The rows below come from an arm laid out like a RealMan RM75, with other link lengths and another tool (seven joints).
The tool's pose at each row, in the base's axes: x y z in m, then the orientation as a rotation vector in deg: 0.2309, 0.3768, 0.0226, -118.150, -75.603, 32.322; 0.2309, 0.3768, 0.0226, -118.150, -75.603, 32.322; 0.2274, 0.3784, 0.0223, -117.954, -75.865, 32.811; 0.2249, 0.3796, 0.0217, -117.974, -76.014, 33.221; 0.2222, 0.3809, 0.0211, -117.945, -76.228, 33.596; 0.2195, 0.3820, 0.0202, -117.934, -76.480, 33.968; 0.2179, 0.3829, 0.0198, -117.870, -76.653, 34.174; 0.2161, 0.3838, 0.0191, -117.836, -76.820, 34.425; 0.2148, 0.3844, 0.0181, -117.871, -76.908, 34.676; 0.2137, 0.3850, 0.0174, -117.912, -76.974, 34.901; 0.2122, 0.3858, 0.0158, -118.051, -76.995, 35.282
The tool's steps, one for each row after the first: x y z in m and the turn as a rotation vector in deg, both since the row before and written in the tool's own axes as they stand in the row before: 0.0000, 0.0000, 0.0000, 0.000, 0.000, 0.000; 0.0000, -0.0026, 0.0029, 0.133, -0.417, -0.099; 0.0001, -0.0016, 0.0024, 0.008, -0.349, 0.049; 0.0001, -0.0017, 0.0025, 0.003, -0.346, -0.019; 0.0000, -0.0015, 0.0027, -0.031, -0.364, -0.028; 0.0002, -0.0010, 0.0016, 0.009, -0.207, -0.063; 0.0002, -0.0010, 0.0019, -0.001, -0.240, -0.031; 0.0001, -0.0003, 0.0017, -0.012, -0.216, 0.044; 0.0002, -0.0004, 0.0014, -0.012, -0.190, 0.051; 0.0002, -0.0001, 0.0023, -0.026, -0.292, 0.167
